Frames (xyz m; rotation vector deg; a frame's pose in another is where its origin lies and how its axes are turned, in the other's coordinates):
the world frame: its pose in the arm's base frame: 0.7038 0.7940 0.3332 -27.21 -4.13 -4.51
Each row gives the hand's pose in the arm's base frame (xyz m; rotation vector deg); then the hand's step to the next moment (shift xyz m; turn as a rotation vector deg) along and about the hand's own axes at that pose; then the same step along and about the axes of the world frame.
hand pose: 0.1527 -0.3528 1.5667 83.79 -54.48 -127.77
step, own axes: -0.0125 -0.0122 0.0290 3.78 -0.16 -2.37
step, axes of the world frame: -0.0202 0.0182 0.0202 0.39 -1.03 -4.33
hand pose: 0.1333 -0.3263 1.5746 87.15 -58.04 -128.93
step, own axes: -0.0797 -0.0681 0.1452 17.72 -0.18 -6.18
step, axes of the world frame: -0.0874 0.1078 0.1131 -2.59 -4.48 -18.04
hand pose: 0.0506 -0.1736 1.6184 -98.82 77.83 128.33
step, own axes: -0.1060 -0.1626 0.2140 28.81 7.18 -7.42
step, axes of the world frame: -0.0652 0.2535 0.1222 -9.25 -12.61 -26.31
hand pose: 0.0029 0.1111 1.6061 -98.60 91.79 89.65
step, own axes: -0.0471 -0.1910 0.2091 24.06 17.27 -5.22
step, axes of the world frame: 0.0464 0.2831 0.0107 -17.13 -15.99 -18.85
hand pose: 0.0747 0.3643 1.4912 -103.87 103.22 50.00
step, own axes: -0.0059 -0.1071 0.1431 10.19 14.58 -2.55
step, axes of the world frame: 0.0714 0.1556 -0.0516 -14.23 -8.53 -6.91
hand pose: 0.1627 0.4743 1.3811 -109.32 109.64 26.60
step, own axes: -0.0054 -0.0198 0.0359 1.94 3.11 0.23
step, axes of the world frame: 0.0175 0.0342 -0.0153 -3.09 -1.04 -1.70
